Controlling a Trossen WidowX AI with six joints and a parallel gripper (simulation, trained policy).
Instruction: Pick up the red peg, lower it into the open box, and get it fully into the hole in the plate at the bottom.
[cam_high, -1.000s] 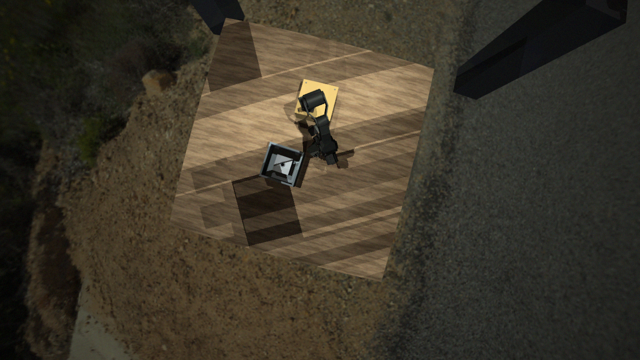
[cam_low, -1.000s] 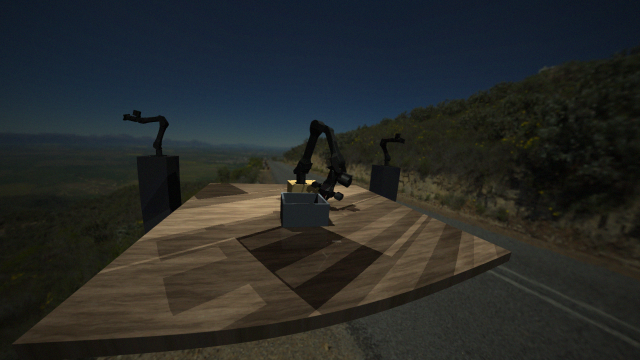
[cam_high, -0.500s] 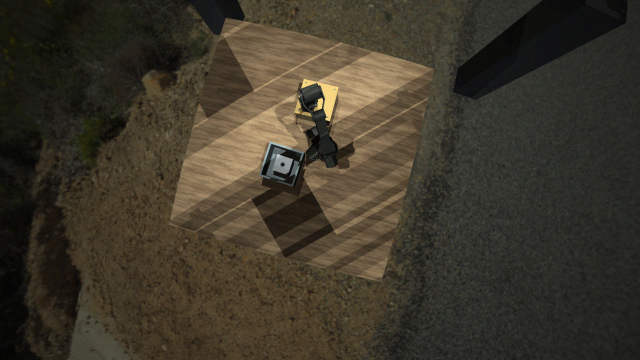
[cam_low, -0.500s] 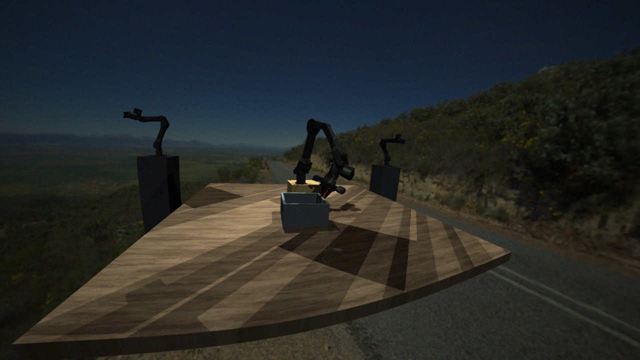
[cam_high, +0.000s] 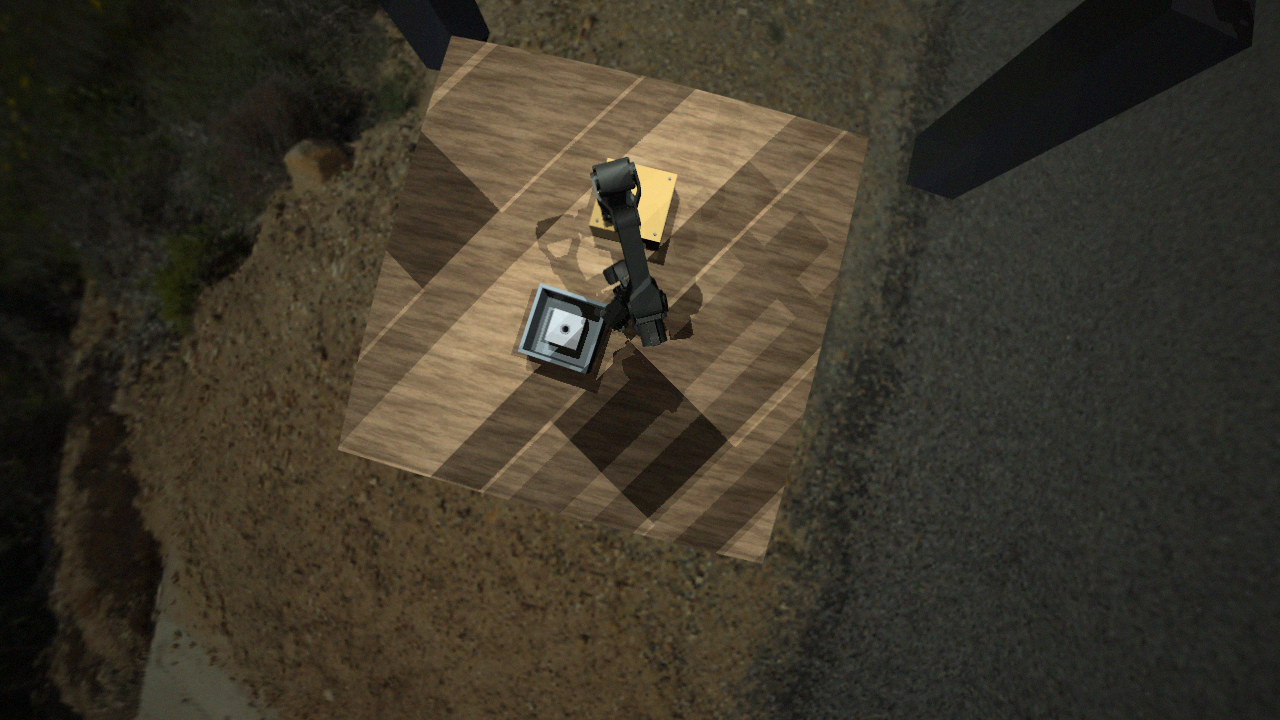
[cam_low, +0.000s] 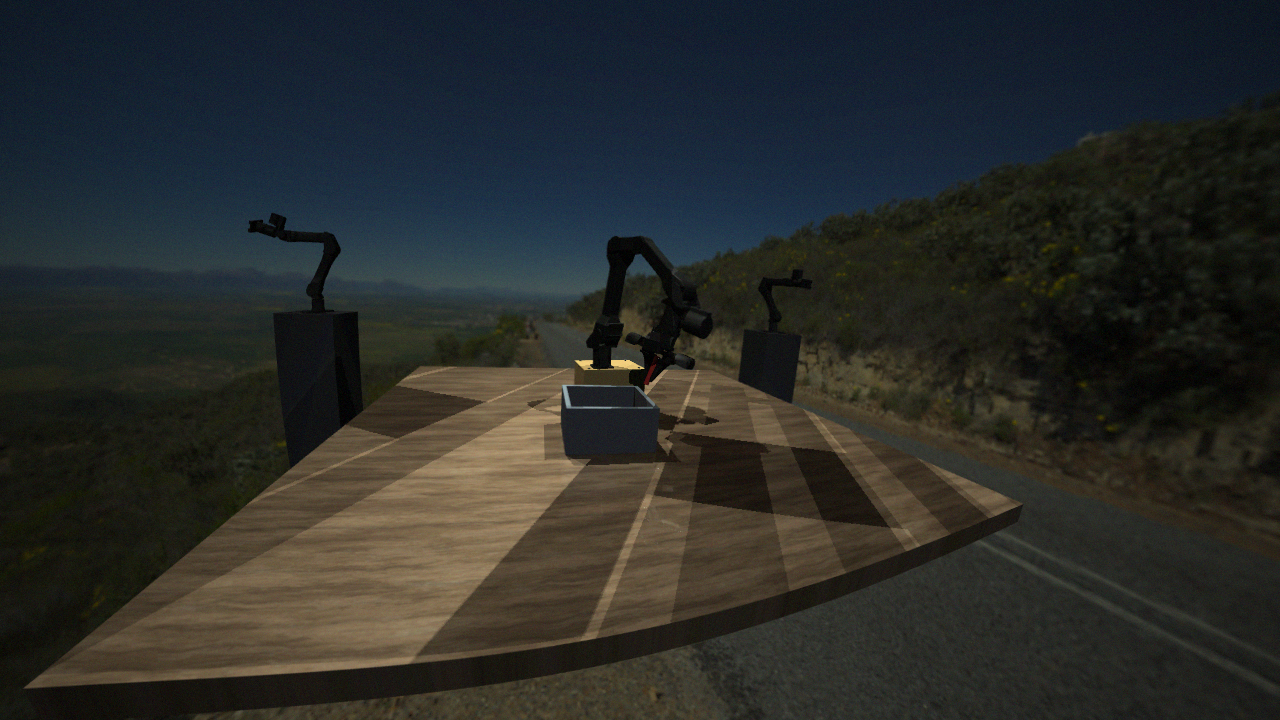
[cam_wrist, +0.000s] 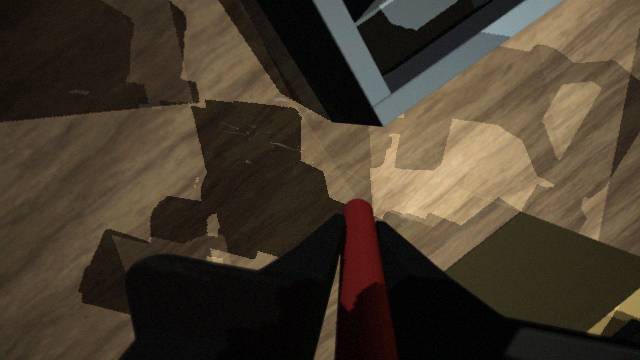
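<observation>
Now: gripper tip 12 cm short of the plate, 13 cm to the left of it and 6 cm above it. The rest, counted from my gripper tip: red peg (1 cm to the left, 3 cm above); grey-blue box (12 cm ahead, 13 cm to the right, 8 cm below).
</observation>
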